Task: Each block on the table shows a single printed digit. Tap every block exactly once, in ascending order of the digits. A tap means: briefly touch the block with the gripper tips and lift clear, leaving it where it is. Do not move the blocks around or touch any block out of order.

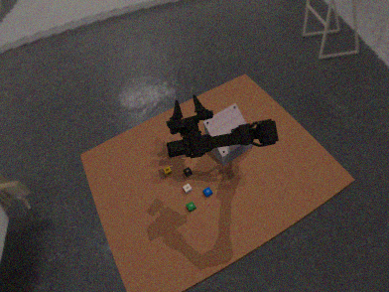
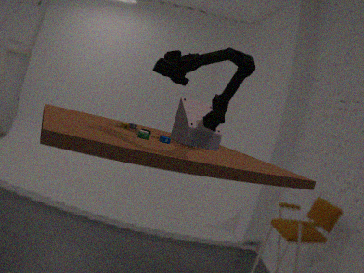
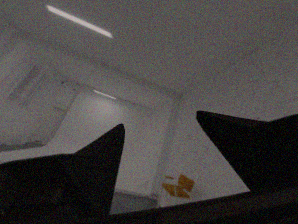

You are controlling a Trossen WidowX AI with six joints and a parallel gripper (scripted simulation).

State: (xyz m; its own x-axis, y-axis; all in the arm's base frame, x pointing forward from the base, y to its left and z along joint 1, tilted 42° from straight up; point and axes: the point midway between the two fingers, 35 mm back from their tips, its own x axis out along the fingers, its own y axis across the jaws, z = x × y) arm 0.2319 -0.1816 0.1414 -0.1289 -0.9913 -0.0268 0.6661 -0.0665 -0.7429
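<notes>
Now: the black block 9 cm ahead of my gripper tip, 8 cm to the left of it and 37 cm below it. Round my gripper tip: grey block: 12 cm ahead, 7 cm to the right, 37 cm below; white block: 12 cm ahead, 16 cm to the left, 37 cm below; yellow block: 17 cm ahead, 2 cm to the left, 37 cm below.
</notes>
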